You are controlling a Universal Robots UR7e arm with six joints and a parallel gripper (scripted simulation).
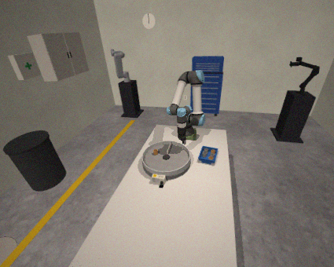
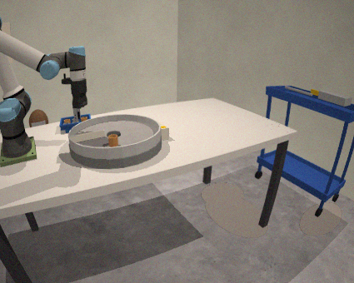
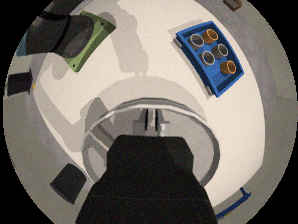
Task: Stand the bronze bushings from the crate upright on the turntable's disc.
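Now: hand 1 cm short of the blue crate, 22 cm to the right of it and 11 cm above it. The rest, counted from my hand: grey turntable: 14 cm ahead, 14 cm to the right, 8 cm below.
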